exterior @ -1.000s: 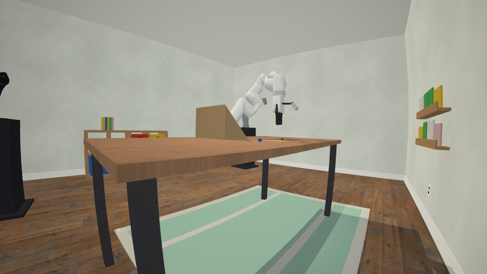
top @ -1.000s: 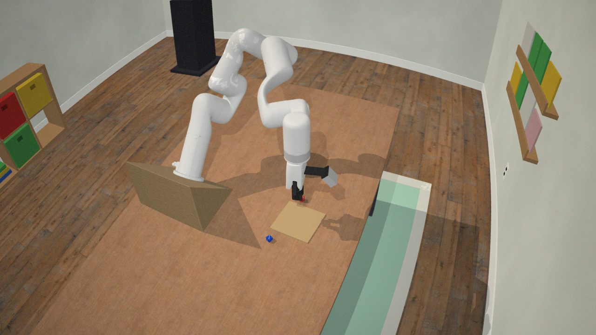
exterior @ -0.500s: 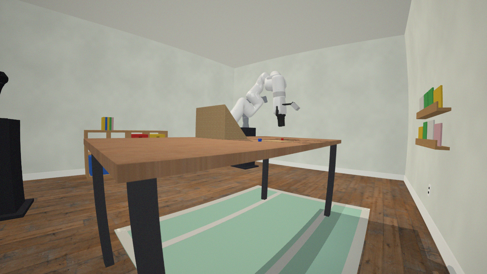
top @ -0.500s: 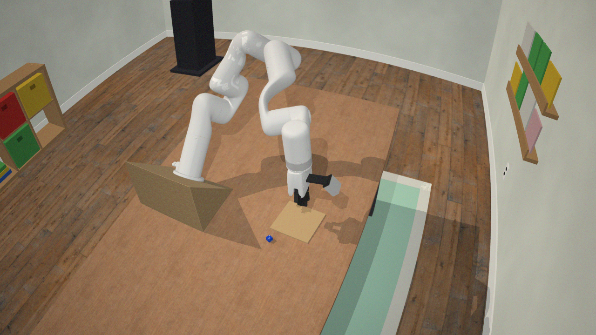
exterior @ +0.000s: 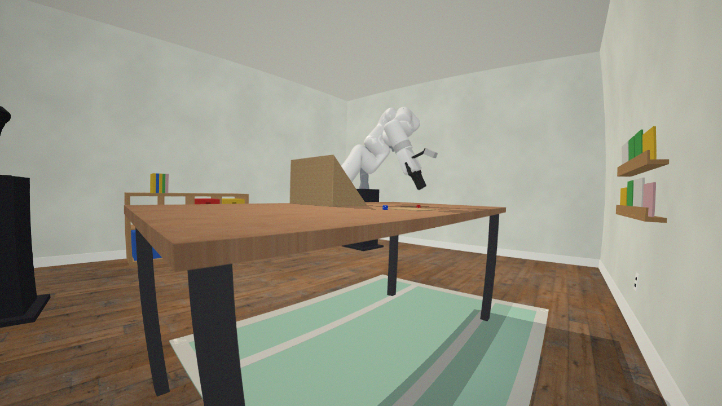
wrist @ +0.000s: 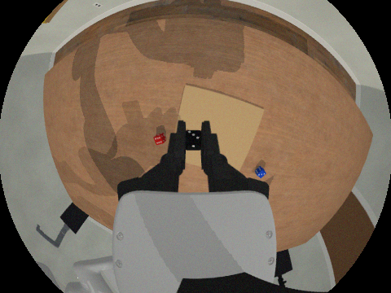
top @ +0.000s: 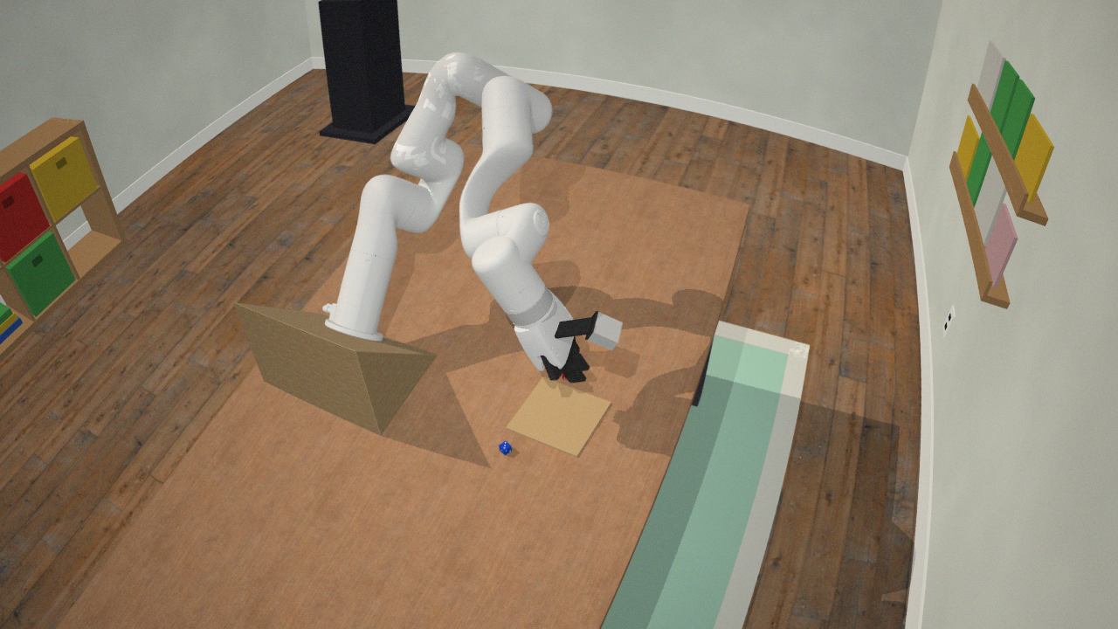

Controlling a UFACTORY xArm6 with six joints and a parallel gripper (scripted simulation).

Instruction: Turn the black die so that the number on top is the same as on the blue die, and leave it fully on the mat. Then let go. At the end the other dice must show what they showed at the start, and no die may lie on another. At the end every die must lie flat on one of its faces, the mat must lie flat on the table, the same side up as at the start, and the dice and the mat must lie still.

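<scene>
Now: the tan mat 2 cm behind my hand, 3 cm to the right of it and 10 cm below it. Also, from my hand: blue die (7 cm behind, 14 cm to the right, 10 cm below); then black die (2 cm below); then red die (5 cm behind, 7 cm to the left, 10 cm below).
</scene>
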